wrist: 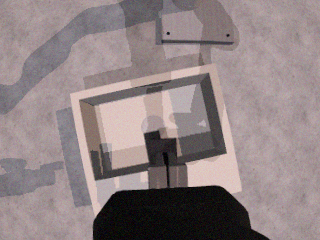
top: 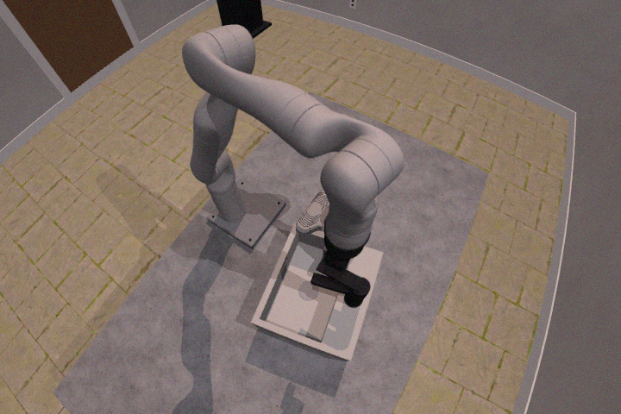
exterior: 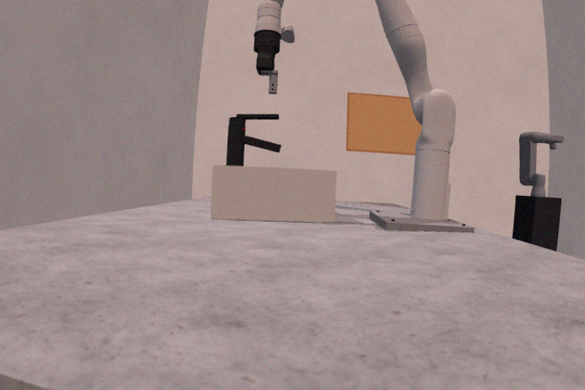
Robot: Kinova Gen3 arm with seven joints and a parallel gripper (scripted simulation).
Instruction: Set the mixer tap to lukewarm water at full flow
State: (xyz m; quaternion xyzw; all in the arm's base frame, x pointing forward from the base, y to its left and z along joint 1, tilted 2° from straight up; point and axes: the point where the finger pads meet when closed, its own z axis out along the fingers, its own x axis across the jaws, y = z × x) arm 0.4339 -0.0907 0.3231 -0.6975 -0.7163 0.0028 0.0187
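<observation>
My gripper is now 9 cm above the lever and 4 cm short of it. Also, from my hand: black mixer tap (13 cm below, 7 cm ahead); sink basin (32 cm below, 2 cm to the right, 2 cm behind).
</observation>
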